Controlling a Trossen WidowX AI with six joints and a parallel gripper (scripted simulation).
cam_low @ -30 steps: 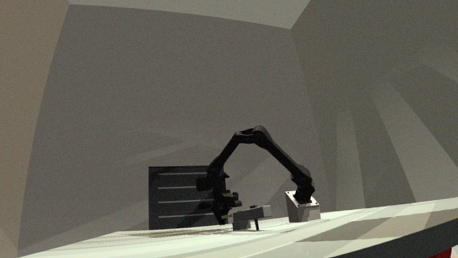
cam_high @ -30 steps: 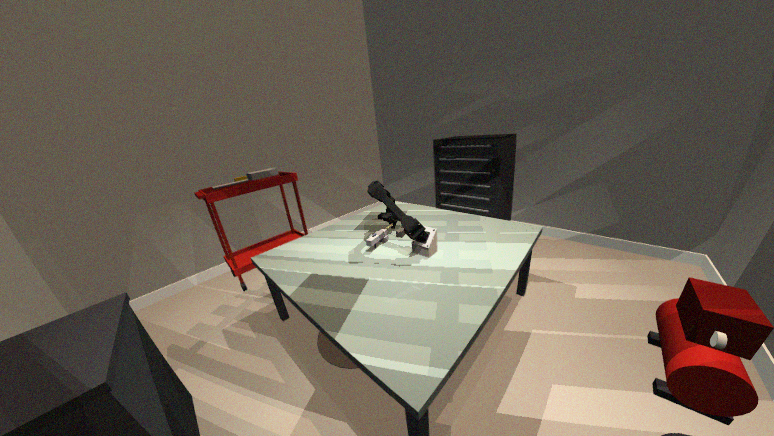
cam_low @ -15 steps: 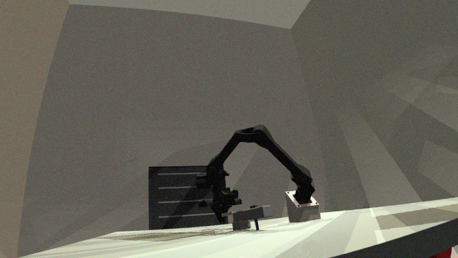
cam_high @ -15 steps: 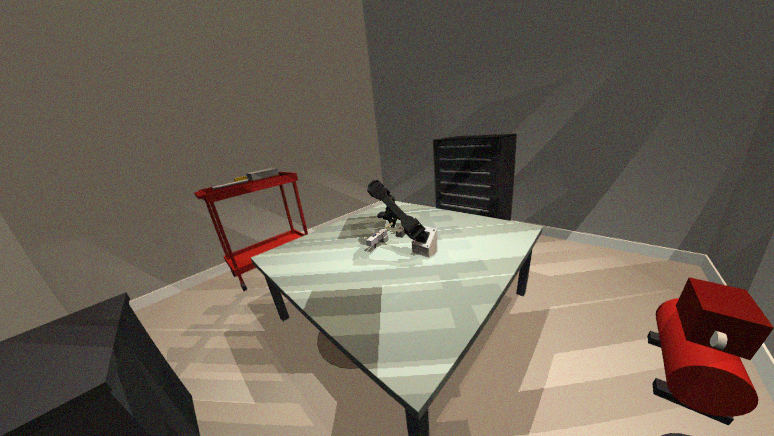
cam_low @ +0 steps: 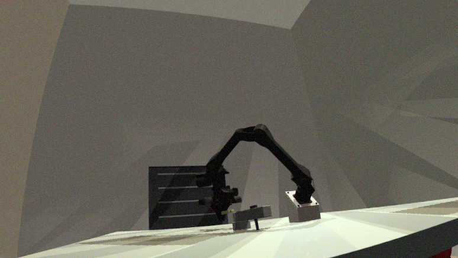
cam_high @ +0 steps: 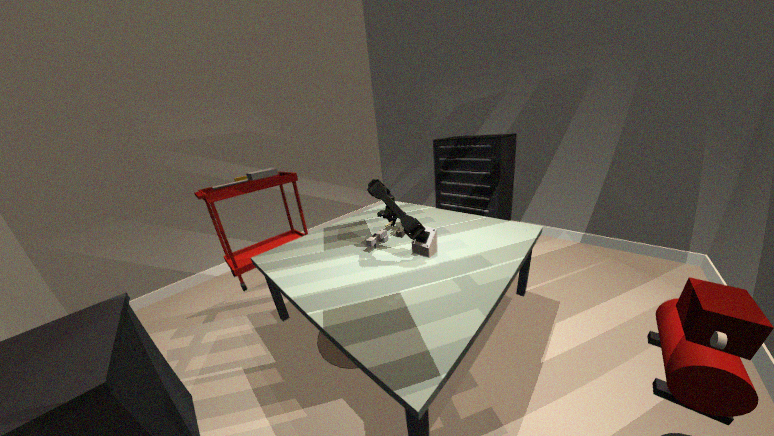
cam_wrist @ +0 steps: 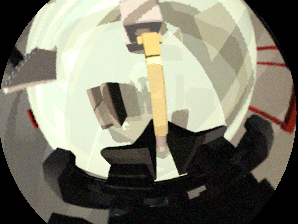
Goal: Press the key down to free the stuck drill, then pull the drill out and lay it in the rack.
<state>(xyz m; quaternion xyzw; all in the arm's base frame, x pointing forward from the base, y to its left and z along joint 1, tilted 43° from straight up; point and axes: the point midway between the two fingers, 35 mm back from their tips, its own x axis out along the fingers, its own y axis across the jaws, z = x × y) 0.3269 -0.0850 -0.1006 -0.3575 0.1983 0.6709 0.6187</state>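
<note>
Right now the drill is 1 cm behind my gripper tip, 4 cm to the left of it and 4 cm above it. Also, from my gripper tip: blue key 5 cm behind, 22 cm to the left, 1 cm above; rack 8 cm behind, 2 cm to the left, 2 cm below; grey fixture block 5 cm behind, 20 cm to the left, 1 cm above.
</note>
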